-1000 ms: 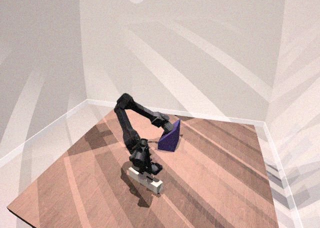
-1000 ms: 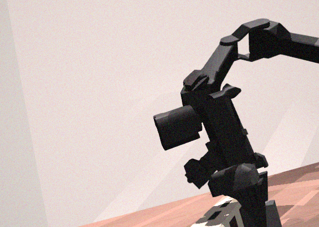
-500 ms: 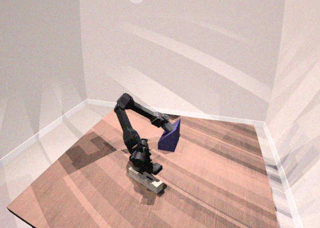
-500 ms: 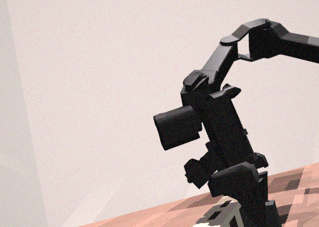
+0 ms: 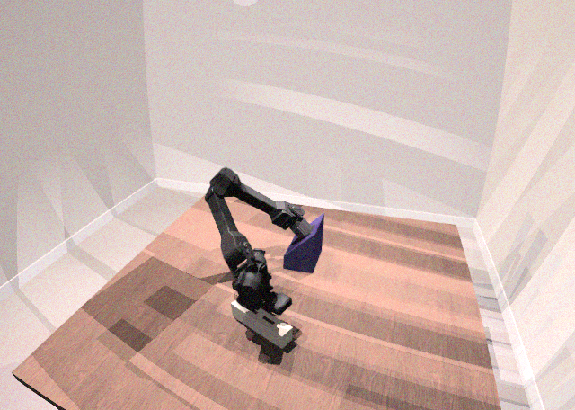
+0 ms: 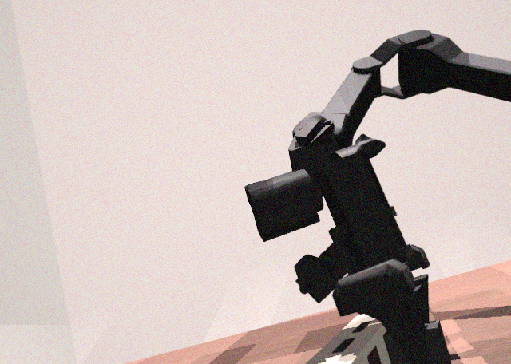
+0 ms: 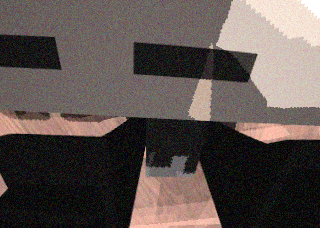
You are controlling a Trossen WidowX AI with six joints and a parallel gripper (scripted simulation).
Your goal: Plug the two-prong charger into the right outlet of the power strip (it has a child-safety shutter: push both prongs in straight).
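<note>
Right now my gripper tip is 2 cm short of the dark charger, 1 cm to the left of it and 1 cm below it.
</note>
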